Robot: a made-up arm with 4 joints.
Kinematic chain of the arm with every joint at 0, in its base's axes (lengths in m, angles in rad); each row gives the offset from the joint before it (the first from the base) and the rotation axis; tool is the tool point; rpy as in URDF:
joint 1: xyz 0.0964 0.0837 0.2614 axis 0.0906 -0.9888 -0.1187
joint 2: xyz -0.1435 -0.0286 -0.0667 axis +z
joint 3: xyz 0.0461 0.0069 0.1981 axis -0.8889 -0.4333 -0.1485
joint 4: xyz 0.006 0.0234 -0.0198 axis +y
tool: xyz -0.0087 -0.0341 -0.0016 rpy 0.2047 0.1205 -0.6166
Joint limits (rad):
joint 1: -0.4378..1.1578
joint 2: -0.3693..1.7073
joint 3: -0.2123..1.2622
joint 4: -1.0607..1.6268
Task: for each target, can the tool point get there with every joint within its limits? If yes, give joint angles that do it. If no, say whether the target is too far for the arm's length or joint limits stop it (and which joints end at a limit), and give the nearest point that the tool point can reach.
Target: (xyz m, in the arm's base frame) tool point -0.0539 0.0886 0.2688
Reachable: yes | joints 0.7508 0.7061 0.0546 -0.4231
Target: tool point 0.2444 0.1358 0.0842
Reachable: no: joint limits stop it (at a limit: joint 1, joint 3, joint 4) | nearest point -0.0442 0.1135 0.1971 | short by 0.311 m
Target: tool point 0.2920 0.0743 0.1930
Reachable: no: joint limits stop it (at a limit: joint 1, joint 4) | nearest point 0.0673 0.0588 0.4030 | short by 0.308 m
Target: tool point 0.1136 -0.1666 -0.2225
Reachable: no: too far | nearest point -0.0469 0.0414 0.2070 | short by 0.503 m
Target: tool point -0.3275 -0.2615 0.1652
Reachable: no: too far | nearest point -0.0733 0.0279 0.2337 | short by 0.391 m
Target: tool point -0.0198 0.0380 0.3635
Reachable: yes | joints 0.1601 -0.0704 0.6879 -0.0133
